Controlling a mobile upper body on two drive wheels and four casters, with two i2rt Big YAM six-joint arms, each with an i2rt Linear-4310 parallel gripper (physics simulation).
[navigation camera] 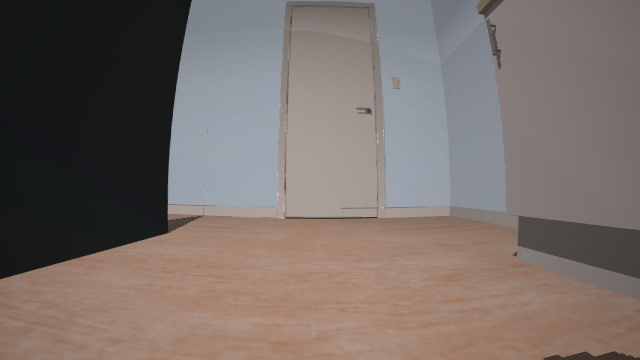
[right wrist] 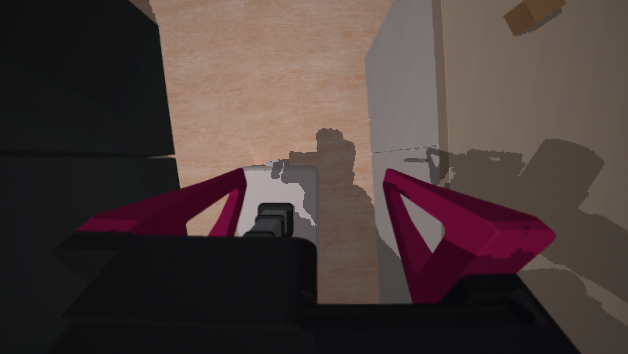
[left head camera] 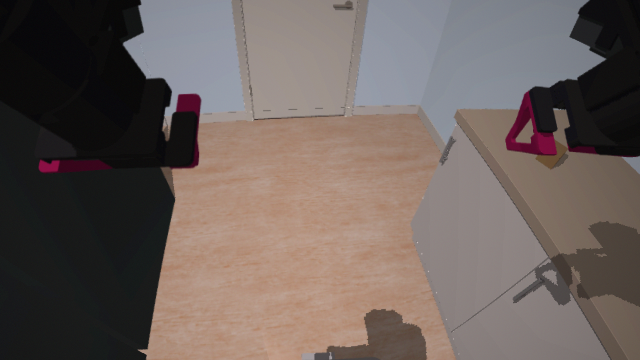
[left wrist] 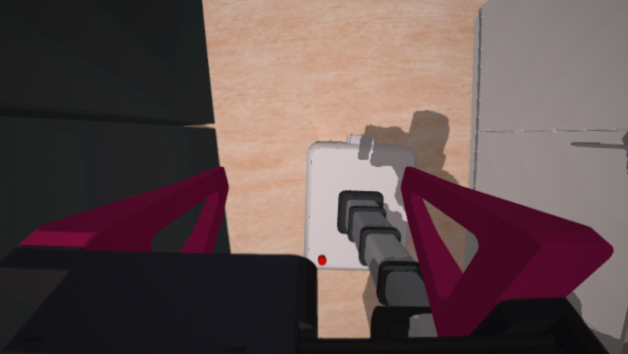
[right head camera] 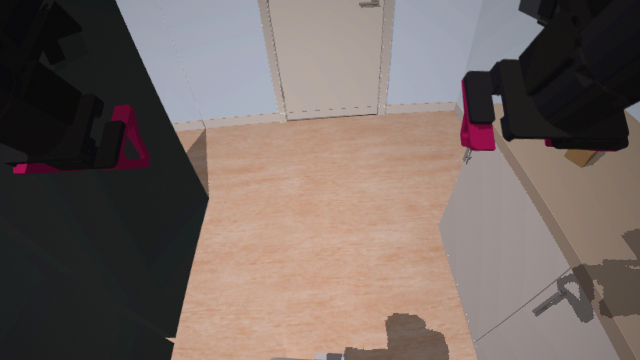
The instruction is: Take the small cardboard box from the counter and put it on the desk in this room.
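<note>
The small cardboard box sits on the tan counter at the right. The right gripper partly covers it in both head views, and the top frame edge cuts it off in the right wrist view. My right gripper is open and empty, raised beside the counter's front edge, with the box farther forward and to the right. My left gripper is open and empty, raised near the dark cabinet at the left. The desk does not show in these views.
A tall dark cabinet stands close at the left. Light cabinet doors with handles run below the counter. A closed door is in the blue wall ahead. The white base shows below the arms.
</note>
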